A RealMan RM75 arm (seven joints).
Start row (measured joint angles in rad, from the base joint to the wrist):
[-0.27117, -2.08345, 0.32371, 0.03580, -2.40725, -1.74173, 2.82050]
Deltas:
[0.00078, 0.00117, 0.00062, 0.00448, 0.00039, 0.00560, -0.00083]
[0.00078, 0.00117, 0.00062, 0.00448, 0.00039, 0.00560, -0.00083]
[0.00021, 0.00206, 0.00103, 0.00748, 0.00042, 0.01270, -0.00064]
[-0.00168, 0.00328, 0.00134, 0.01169, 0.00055, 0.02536, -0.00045]
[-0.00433, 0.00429, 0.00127, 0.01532, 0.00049, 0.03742, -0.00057]
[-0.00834, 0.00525, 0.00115, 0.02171, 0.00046, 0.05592, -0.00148]
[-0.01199, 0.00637, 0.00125, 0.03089, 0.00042, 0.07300, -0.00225]
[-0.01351, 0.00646, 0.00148, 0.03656, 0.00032, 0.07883, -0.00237]
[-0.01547, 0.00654, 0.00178, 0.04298, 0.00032, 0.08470, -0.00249]
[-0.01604, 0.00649, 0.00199, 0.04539, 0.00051, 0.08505, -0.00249]
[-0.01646, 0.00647, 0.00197, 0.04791, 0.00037, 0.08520, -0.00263]
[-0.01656, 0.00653, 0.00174, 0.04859, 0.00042, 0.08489, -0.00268]
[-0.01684, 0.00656, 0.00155, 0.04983, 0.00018, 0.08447, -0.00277]
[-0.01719, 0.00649, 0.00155, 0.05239, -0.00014, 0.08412, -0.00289]
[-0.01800, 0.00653, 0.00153, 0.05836, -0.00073, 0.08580, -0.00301]
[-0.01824, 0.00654, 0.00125, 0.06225, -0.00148, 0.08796, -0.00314]
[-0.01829, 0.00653, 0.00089, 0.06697, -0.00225, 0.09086, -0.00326]
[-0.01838, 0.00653, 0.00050, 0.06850, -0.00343, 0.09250, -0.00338]
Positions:
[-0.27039, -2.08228, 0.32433, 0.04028, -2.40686, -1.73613, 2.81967]
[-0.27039, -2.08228, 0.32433, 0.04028, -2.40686, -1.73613, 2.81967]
[-0.27096, -2.08139, 0.32474, 0.04328, -2.40683, -1.72903, 2.81986]
[-0.27285, -2.08017, 0.32505, 0.04749, -2.40670, -1.71637, 2.82005]
[-0.27550, -2.07916, 0.32498, 0.05112, -2.40676, -1.70431, 2.81993]
[-0.27951, -2.07820, 0.32486, 0.05751, -2.40679, -1.68581, 2.81902]
[-0.28316, -2.07708, 0.32496, 0.06669, -2.40683, -1.66873, 2.81825]
[-0.28468, -2.07699, 0.32519, 0.07236, -2.40693, -1.66290, 2.81813]
[-0.28664, -2.07691, 0.32549, 0.07878, -2.40693, -1.65703, 2.81801]
[-0.28721, -2.07696, 0.32570, 0.08119, -2.40674, -1.65668, 2.81801]
[-0.28763, -2.07698, 0.32568, 0.08371, -2.40688, -1.65653, 2.81787]
[-0.28773, -2.07692, 0.32545, 0.08439, -2.40683, -1.65684, 2.81782]
[-0.28801, -2.07689, 0.32526, 0.08563, -2.40707, -1.65726, 2.81773]
[-0.28836, -2.07696, 0.32526, 0.08819, -2.40739, -1.65761, 2.81761]
[-0.28917, -2.07692, 0.32524, 0.09416, -2.40798, -1.65593, 2.81749]
[-0.28941, -2.07691, 0.32496, 0.09805, -2.40873, -1.65377, 2.81736]
[-0.28946, -2.07692, 0.32460, 0.10277, -2.40950, -1.65087, 2.81724]
[-0.28955, -2.07692, 0.32421, 0.10430, -2.41068, -1.64923, 2.81712]

